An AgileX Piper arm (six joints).
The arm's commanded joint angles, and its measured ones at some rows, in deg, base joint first. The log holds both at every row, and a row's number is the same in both.
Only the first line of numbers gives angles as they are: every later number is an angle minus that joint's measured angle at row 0.
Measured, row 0: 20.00, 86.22, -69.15, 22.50, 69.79, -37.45
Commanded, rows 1 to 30: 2.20, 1.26, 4.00, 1.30, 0.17, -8.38; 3.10, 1.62, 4.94, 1.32, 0.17, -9.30; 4.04, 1.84, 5.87, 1.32, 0.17, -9.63; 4.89, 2.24, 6.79, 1.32, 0.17, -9.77; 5.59, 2.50, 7.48, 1.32, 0.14, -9.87; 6.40, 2.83, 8.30, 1.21, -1.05, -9.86; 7.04, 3.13, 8.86, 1.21, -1.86, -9.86; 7.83, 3.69, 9.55, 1.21, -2.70, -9.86; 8.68, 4.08, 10.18, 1.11, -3.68, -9.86; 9.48, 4.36, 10.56, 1.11, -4.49, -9.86; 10.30, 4.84, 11.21, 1.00, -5.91, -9.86; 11.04, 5.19, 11.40, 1.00, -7.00, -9.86; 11.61, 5.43, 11.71, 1.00, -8.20, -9.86; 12.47, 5.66, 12.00, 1.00, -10.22, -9.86; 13.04, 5.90, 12.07, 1.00, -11.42, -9.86; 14.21, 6.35, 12.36, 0.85, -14.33, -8.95; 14.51, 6.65, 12.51, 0.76, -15.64, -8.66; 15.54, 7.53, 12.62, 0.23, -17.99, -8.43; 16.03, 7.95, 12.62, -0.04, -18.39, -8.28; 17.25, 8.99, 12.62, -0.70, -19.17, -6.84; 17.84, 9.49, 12.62, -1.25, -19.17, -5.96; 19.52, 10.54, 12.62, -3.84, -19.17, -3.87; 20.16, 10.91, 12.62, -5.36, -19.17, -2.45; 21.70, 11.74, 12.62, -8.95, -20.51, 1.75; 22.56, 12.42, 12.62, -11.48, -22.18, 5.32; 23.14, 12.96, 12.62, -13.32, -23.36, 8.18; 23.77, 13.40, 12.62, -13.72, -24.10, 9.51; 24.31, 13.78, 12.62, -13.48, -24.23, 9.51; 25.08, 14.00, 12.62, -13.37, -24.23, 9.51; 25.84, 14.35, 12.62, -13.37, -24.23, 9.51
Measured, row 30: 23.85, 13.74, 12.33, -12.56, -23.64, 8.24
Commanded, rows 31 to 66: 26.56, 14.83, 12.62, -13.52, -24.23, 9.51; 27.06, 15.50, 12.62, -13.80, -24.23, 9.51; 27.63, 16.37, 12.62, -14.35, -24.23, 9.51; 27.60, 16.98, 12.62, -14.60, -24.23, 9.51; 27.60, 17.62, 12.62, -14.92, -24.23, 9.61; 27.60, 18.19, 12.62, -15.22, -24.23, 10.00; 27.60, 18.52, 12.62, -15.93, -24.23, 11.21; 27.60, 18.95, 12.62, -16.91, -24.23, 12.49; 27.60, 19.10, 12.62, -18.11, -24.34, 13.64; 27.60, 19.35, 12.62, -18.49, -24.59, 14.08; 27.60, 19.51, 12.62, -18.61, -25.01, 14.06; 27.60, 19.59, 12.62, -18.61, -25.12, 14.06; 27.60, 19.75, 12.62, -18.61, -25.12, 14.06; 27.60, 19.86, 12.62, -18.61, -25.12, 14.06; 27.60, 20.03, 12.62, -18.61, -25.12, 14.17; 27.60, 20.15, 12.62, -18.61, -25.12, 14.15; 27.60, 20.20, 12.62, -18.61, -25.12, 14.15; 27.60, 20.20, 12.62, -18.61, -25.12, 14.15; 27.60, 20.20, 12.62, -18.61, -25.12, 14.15; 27.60, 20.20, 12.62, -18.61, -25.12, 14.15; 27.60, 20.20, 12.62, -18.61, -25.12, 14.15; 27.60, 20.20, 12.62, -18.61, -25.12, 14.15; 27.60, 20.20, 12.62, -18.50, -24.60, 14.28; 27.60, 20.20, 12.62, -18.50, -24.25, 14.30; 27.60, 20.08, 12.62, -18.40, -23.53, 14.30; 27.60, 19.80, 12.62, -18.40, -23.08, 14.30; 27.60, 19.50, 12.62, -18.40, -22.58, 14.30; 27.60, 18.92, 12.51, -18.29, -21.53, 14.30; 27.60, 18.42, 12.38, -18.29, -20.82, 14.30; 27.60, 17.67, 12.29, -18.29, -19.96, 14.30; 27.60, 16.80, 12.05, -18.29, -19.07, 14.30; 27.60, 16.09, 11.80, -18.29, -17.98, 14.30; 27.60, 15.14, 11.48, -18.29, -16.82, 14.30; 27.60, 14.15, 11.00, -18.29, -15.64, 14.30; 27.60, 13.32, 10.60, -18.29, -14.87, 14.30; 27.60, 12.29, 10.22, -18.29, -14.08, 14.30
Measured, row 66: 27.52, 15.96, 11.84, -18.37, -17.70, 14.05
